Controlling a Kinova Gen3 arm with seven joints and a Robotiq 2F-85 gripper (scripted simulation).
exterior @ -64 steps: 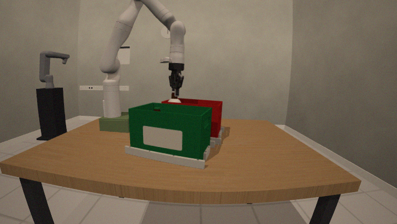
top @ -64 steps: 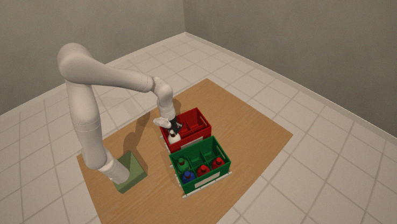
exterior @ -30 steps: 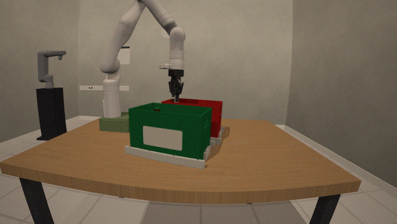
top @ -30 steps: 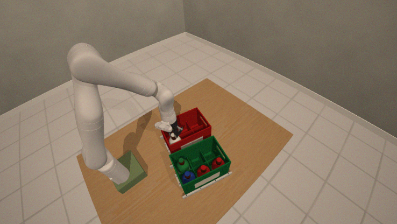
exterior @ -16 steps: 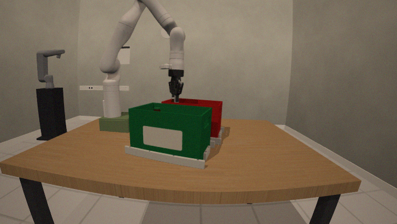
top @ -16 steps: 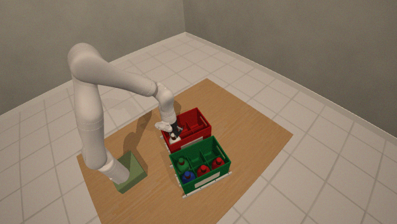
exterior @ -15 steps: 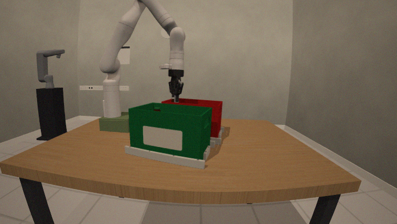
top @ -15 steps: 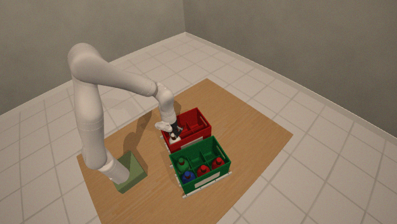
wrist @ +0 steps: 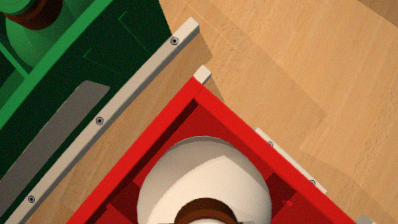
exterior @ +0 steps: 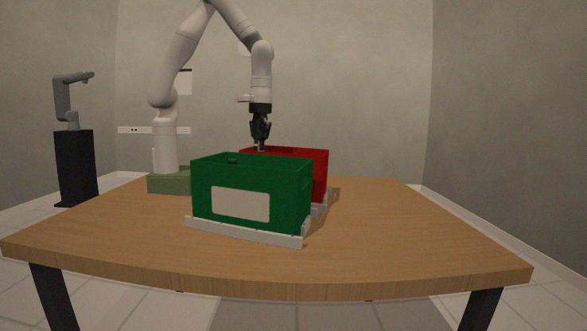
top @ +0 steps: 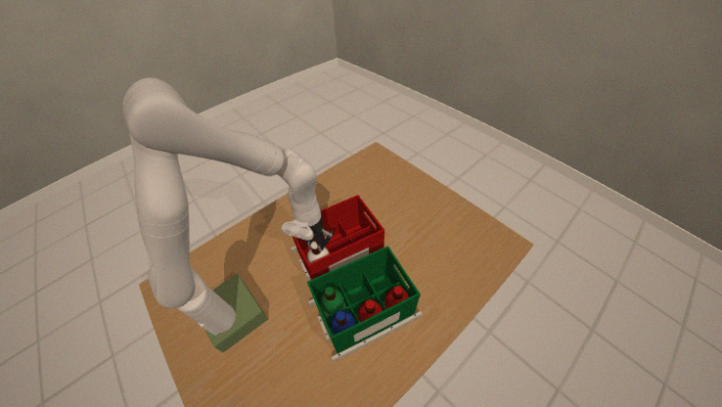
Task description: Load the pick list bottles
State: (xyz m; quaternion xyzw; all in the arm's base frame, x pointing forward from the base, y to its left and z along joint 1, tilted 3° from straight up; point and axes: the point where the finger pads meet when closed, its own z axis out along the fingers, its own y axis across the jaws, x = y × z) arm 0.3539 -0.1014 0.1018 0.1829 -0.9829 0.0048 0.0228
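My gripper is now 7 cm above the white-labelled bottle. Also, from my hand: green crate (20 cm to the right, 10 cm below, 2 cm behind); red crate (10 cm below, 9 cm ahead, 1 cm to the left); green-label bottle (13 cm to the right, 10 cm below, 8 cm behind).
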